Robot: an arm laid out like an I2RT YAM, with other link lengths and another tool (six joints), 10 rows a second.
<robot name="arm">
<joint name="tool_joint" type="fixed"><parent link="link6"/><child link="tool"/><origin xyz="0.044 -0.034 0.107" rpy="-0.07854 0 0.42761"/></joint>
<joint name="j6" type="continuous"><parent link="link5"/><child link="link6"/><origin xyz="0 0.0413 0.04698" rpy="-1.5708 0 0"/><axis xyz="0 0 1"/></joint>
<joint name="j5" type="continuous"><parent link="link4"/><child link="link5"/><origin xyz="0.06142 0.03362 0.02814" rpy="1.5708 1.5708 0"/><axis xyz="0 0 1"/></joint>
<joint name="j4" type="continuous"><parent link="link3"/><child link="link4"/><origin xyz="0.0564 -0.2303 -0.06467" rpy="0 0 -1.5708"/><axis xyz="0 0 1"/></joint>
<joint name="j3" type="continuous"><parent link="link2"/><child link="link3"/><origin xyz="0 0.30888 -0.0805" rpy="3.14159 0 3.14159"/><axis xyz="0 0 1"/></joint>
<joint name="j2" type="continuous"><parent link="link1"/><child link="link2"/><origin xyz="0.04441 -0.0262 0.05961" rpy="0 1.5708 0"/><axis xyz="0 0 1"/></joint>
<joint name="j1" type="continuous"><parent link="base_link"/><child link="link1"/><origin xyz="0 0 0.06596" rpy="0 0 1.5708"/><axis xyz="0 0 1"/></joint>
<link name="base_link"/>
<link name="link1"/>
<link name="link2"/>
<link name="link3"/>
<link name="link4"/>
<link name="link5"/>
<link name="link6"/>
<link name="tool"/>
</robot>
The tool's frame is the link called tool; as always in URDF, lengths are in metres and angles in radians. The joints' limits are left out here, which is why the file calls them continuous.
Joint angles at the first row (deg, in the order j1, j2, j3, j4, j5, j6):
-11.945, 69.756, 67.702, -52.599, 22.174, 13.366
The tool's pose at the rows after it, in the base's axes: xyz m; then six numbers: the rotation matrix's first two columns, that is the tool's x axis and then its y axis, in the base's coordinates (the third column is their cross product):
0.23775 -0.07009 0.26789 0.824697 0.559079 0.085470 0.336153 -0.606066 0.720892
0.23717 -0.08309 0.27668 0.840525 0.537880 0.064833 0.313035 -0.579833 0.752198
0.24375 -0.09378 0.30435 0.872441 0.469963 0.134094 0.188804 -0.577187 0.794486
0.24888 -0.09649 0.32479 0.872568 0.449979 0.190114 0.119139 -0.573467 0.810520
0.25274 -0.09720 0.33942 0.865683 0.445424 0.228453 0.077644 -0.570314 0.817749
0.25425 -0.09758 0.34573 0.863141 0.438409 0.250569 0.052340 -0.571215 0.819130
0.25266 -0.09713 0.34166 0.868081 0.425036 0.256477 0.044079 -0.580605 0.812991
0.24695 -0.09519 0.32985 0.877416 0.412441 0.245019 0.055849 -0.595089 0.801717
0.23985 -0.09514 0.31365 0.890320 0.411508 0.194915 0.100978 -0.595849 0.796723
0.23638 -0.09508 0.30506 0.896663 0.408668 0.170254 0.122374 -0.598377 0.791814
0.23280 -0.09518 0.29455 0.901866 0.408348 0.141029 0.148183 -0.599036 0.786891
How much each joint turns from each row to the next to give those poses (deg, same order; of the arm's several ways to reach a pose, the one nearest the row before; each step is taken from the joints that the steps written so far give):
-1.312, -0.022, 0.633, -0.262, 1.704, -1.182
-1.376, 0.023, 1.465, 0.241, 2.296, -1.419
-0.482, -0.350, 4.132, -0.219, 2.884, 3.539
-0.066, -0.153, 3.169, -0.109, 0.546, 1.530
0.002, 0.021, 2.359, -0.022, -0.042, 0.657
-0.002, -0.086, 0.854, 0.109, 0.064, 0.698
0.002, -0.350, -1.028, 0.066, 0.111, 1.073
-0.002, -0.743, -2.403, -0.263, -0.045, 0.960
0.003, -0.197, -2.602, -0.459, 0.614, -0.610
-0.001, -0.001, -1.357, -0.240, 0.305, -0.087
0.000, 0.001, -1.813, 0.154, 0.350, -0.329

